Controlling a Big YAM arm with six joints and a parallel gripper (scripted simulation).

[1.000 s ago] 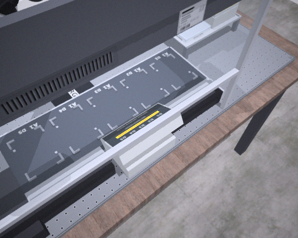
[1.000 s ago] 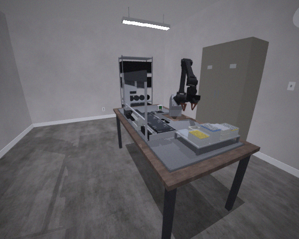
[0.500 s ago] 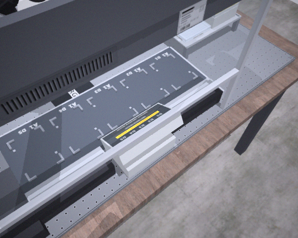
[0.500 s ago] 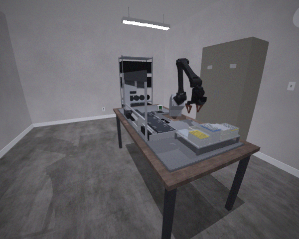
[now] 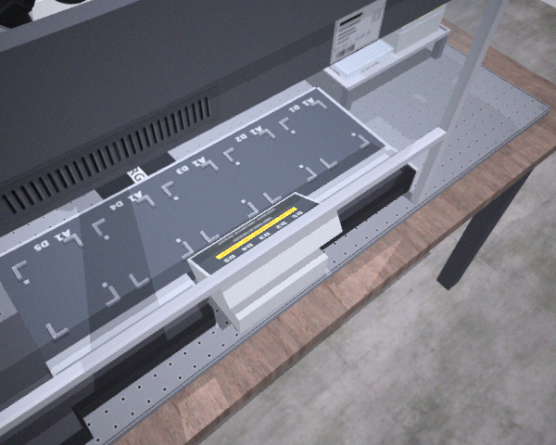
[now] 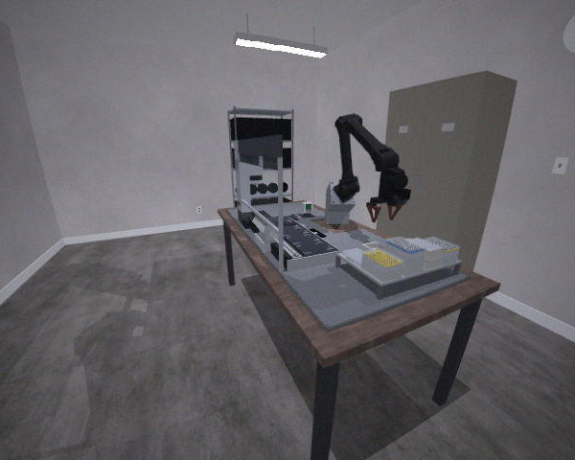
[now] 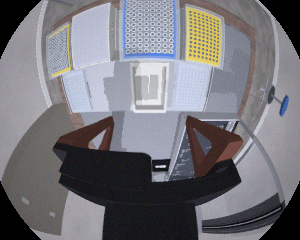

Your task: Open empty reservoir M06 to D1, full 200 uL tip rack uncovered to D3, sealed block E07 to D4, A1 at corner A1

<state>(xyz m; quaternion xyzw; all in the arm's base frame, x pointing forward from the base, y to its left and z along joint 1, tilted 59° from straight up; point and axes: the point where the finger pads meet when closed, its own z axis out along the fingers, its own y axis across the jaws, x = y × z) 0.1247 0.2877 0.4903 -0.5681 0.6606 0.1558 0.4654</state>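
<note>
Right now the white one-well reservoir is 150 mm below my hand. Round my hand: sealed deep-well block (120 mm behind, 120 mm to the left, 100 mm below); clear flat plate (110 mm ahead, 10 mm to the left, 150 mm below); shelf (60 mm behind, 60 mm to the left, 160 mm below).
</note>
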